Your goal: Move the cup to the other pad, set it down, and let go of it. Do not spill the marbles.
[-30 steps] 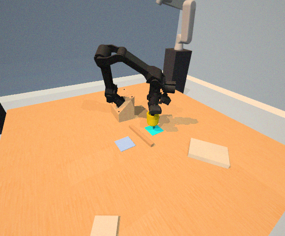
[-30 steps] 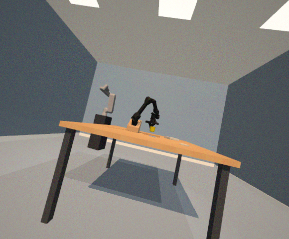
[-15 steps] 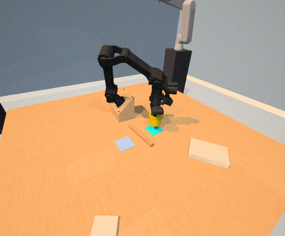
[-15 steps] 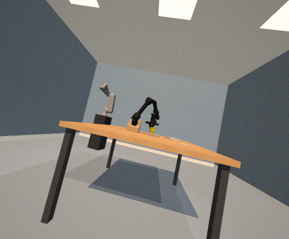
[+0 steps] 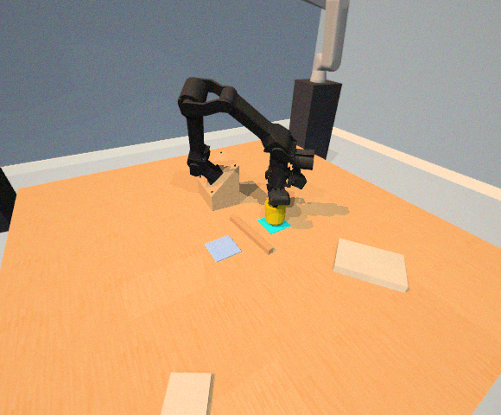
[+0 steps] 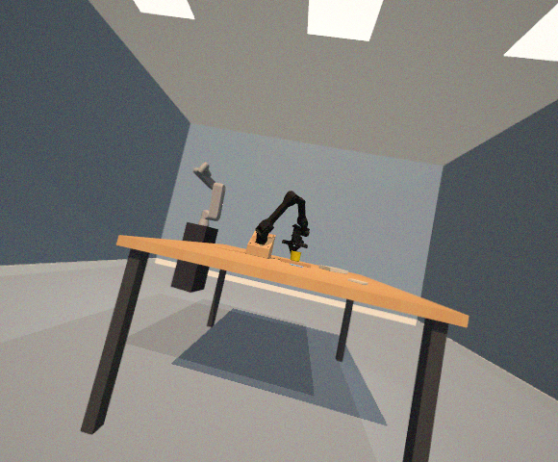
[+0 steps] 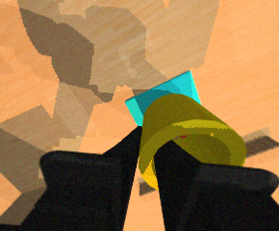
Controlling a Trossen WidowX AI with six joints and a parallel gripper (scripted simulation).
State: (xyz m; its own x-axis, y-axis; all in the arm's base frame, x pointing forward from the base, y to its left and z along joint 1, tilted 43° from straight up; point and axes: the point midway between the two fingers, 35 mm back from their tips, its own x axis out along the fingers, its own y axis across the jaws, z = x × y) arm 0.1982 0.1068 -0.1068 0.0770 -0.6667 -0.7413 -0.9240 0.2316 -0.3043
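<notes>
Right now my gripper tip is 6 cm above the cyan pad, 3 cm short of it and 1 cm to the left of it. The rest, counted from my gripper tip: yellow cup: 2 cm ahead, 1 cm to the right; then wooden bar: 11 cm to the right, 5 cm below, 5 cm ahead; then pale blue pad: 21 cm to the right, 7 cm ahead, 6 cm below.
</notes>
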